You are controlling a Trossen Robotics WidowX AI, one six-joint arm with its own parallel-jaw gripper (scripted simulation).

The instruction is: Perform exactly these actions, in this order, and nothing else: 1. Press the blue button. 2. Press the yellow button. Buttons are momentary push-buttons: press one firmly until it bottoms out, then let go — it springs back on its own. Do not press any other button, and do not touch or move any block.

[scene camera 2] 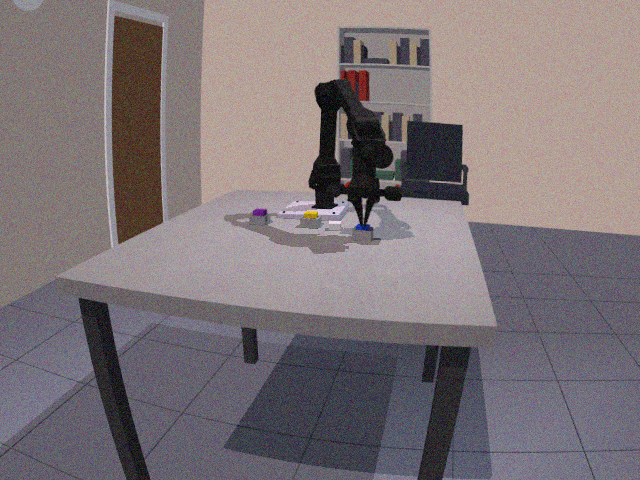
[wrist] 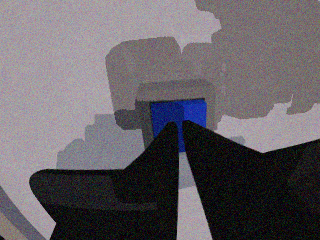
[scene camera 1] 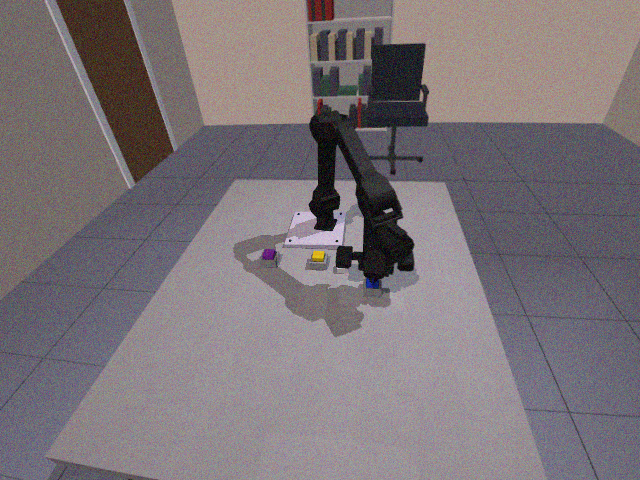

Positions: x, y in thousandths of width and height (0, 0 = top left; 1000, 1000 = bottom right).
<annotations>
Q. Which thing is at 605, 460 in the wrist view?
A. A blue button.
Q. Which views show my gripper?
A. Scene camera 2, the wrist view and scene camera 1: all of them.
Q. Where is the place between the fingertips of my gripper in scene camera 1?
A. At 582, 589
</annotations>
